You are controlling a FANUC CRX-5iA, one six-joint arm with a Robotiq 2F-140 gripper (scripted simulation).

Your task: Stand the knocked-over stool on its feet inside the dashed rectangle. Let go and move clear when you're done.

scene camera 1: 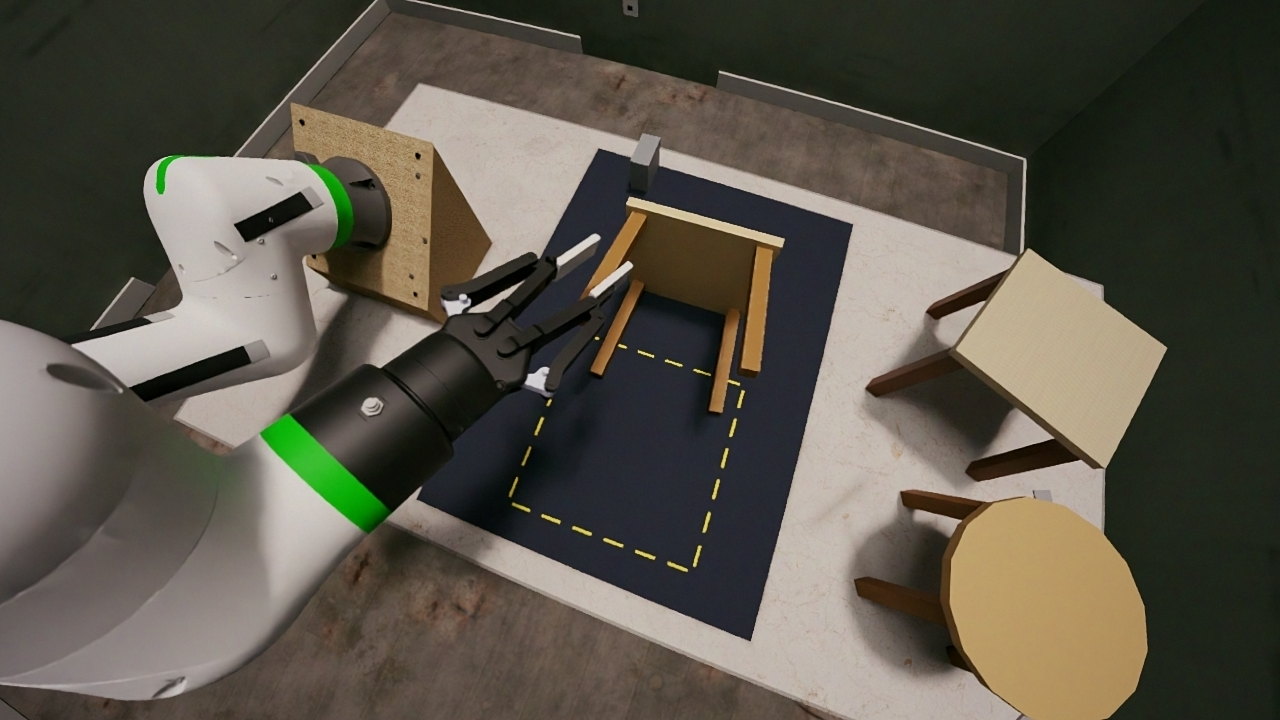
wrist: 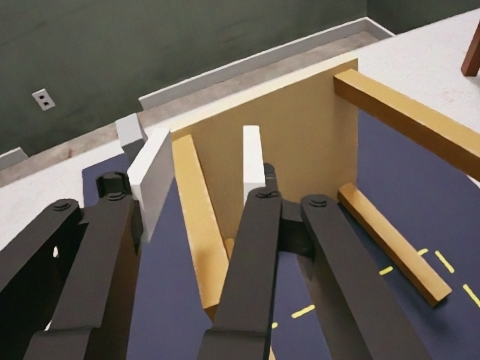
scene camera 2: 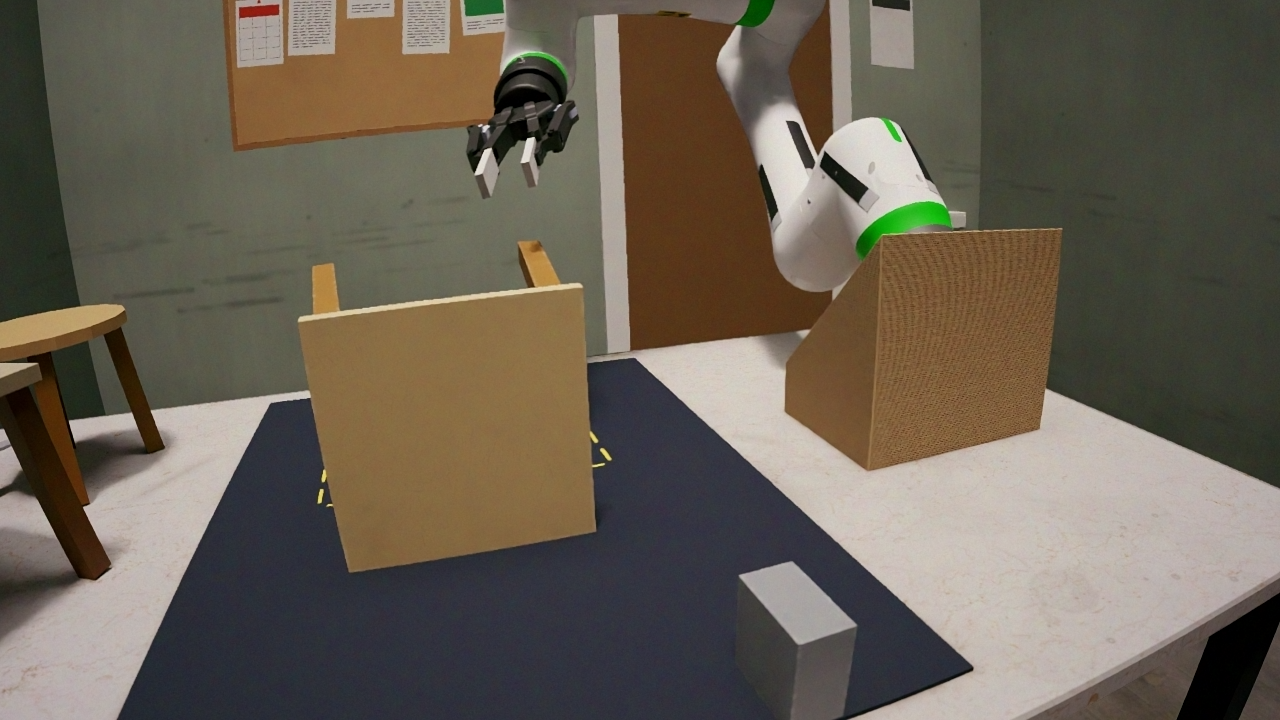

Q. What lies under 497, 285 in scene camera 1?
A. The gripper.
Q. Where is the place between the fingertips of the gripper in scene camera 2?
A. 505, 180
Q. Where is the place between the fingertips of the gripper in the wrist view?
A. At 208, 150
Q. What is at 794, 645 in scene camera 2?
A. A grey block.
